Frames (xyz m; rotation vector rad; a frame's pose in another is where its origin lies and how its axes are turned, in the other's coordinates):
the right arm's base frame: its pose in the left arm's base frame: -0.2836 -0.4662 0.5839 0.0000 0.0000 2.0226
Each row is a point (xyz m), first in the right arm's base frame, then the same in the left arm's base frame.
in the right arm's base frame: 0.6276 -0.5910 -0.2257
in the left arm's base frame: -0.0259 0.3565 0.3582
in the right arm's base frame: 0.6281 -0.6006 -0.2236
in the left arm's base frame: -0.0175 0.3611 0.3603
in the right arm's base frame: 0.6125 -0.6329 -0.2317
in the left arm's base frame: 0.0184 0.3612 0.3522
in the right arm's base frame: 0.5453 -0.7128 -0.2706
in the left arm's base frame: 0.1196 0.3356 0.3133
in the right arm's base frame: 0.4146 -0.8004 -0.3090
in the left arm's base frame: 0.2555 0.2562 0.2749
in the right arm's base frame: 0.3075 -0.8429 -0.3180
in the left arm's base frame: 0.3405 0.1784 0.2659
